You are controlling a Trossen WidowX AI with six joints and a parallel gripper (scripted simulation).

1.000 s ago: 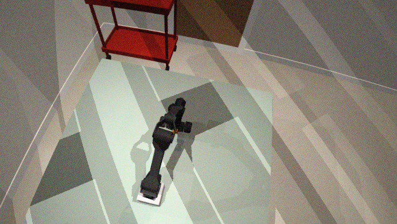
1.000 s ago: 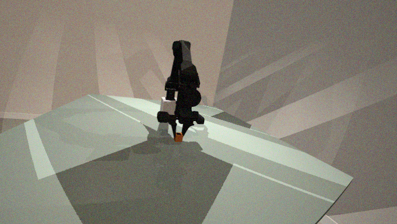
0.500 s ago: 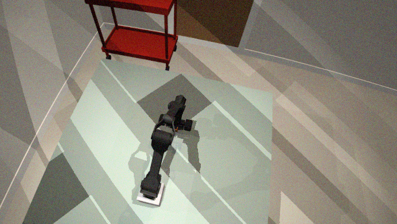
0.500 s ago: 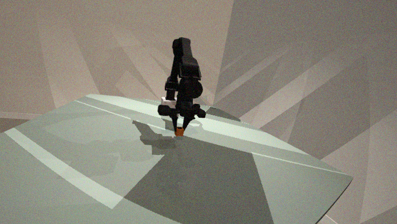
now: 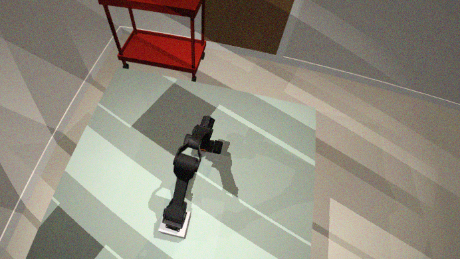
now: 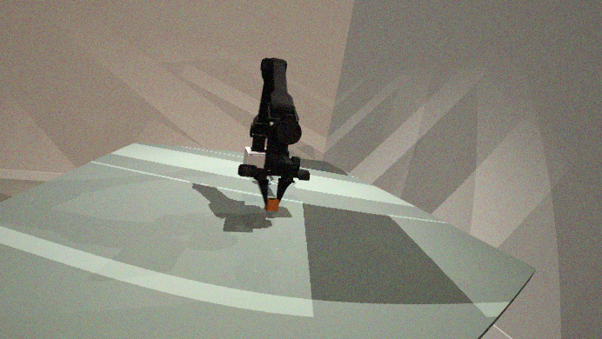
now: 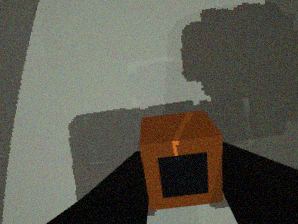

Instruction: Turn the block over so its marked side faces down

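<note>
The block is 1 cm above my gripper tip.
</note>
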